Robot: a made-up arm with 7 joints. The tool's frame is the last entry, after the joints.
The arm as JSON. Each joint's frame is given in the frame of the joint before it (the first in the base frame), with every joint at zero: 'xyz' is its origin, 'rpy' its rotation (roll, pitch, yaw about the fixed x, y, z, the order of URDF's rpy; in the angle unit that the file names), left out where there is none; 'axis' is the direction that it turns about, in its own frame. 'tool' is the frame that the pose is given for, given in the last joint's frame.
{
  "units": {
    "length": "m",
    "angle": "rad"
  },
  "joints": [
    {
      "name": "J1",
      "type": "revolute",
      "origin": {
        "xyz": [
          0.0,
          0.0,
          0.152
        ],
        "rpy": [
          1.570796,
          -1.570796,
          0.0
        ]
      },
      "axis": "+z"
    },
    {
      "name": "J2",
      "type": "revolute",
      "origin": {
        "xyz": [
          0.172,
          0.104,
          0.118
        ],
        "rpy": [
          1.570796,
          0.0,
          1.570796
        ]
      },
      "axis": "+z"
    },
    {
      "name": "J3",
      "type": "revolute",
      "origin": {
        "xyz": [
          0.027,
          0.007,
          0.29
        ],
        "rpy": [
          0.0,
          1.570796,
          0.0
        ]
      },
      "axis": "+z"
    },
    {
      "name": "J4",
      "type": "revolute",
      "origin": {
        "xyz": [
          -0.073,
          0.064,
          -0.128
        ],
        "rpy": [
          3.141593,
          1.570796,
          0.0
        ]
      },
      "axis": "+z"
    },
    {
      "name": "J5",
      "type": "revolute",
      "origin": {
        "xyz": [
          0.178,
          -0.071,
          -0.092
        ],
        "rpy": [
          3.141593,
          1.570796,
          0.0
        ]
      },
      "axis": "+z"
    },
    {
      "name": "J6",
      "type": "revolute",
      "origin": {
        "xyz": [
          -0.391,
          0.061,
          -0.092
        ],
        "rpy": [
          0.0,
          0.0,
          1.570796
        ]
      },
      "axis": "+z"
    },
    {
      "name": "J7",
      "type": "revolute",
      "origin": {
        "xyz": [
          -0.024,
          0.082,
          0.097
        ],
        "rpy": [
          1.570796,
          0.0,
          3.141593
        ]
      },
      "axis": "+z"
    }
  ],
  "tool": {
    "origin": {
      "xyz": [
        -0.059,
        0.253,
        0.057
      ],
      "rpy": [
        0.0,
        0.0,
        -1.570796
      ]
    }
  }
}
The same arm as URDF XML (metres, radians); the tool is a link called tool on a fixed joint. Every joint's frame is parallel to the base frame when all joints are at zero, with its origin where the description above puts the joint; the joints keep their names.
<robot name="arm">
<link name="base"/>
<link name="link1"/>
<link name="link2"/>
<link name="link3"/>
<link name="link4"/>
<link name="link5"/>
<link name="link6"/>
<link name="link7"/>
<link name="tool"/>
<joint name="J1" type="continuous"><parent link="base"/><child link="link1"/><origin xyz="0 0 0.152" rpy="0 0 0"/><axis xyz="0 -1 0"/></joint>
<joint name="J2" type="continuous"><parent link="link1"/><child link="link2"/><origin xyz="-0.104 -0.118 0.172" rpy="0 0 0"/><axis xyz="0 0 1"/></joint>
<joint name="J3" type="continuous"><parent link="link2"/><child link="link3"/><origin xyz="-0.027 -0.007 0.29" rpy="0 0 0"/><axis xyz="-1 0 0"/></joint>
<joint name="J4" type="continuous"><parent link="link3"/><child link="link4"/><origin xyz="0.128 -0.064 0.073" rpy="0 0 0"/><axis xyz="0 0 1"/></joint>
<joint name="J5" type="continuous"><parent link="link4"/><child link="link5"/><origin xyz="0.178 -0.071 -0.092" rpy="0 0 0"/><axis xyz="-1 0 0"/></joint>
<joint name="J6" type="continuous"><parent link="link5"/><child link="link6"/><origin xyz="0.092 -0.061 0.391" rpy="0 0 0"/><axis xyz="-1 0 0"/></joint>
<joint name="J7" type="continuous"><parent link="link6"/><child link="link7"/><origin xyz="-0.097 0.024 0.082" rpy="0 0 0"/><axis xyz="0 0 1"/></joint>
<joint name="tool_joint" type="fixed"><parent link="link7"/><child link="tool"/><origin xyz="-0.253 -0.059 0.057" rpy="0 0 0"/></joint>
</robot>

